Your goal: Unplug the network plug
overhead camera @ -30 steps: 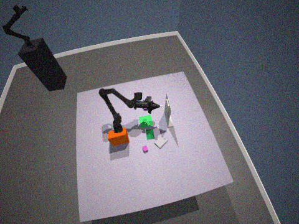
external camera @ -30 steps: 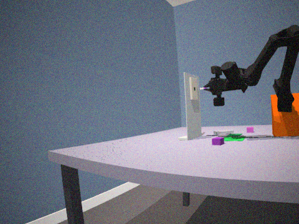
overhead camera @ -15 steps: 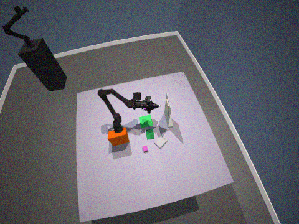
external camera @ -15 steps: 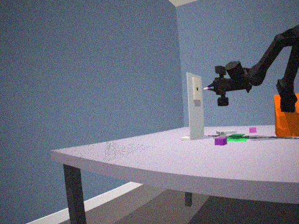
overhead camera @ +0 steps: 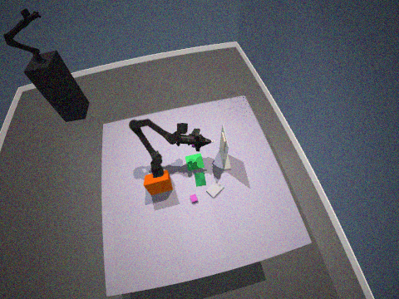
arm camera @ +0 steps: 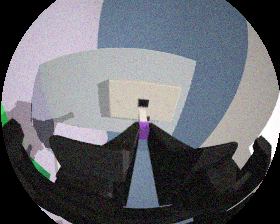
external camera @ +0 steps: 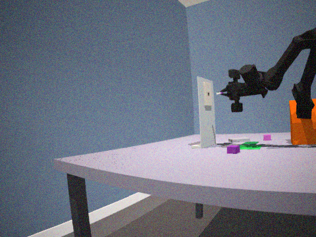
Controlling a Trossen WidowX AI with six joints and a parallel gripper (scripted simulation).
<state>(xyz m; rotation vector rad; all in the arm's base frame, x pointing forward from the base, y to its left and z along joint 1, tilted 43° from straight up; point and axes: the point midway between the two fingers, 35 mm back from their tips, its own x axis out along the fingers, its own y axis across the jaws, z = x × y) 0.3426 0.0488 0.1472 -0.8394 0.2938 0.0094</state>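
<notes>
Right now the green marked square is 12 cm behind my gripper tip and 25 cm below it. From my gripper tip the other things lie so: upright white panel (9 cm ahead, 1 cm to the right, 10 cm below); purple plug (right at my gripper tip).
</notes>
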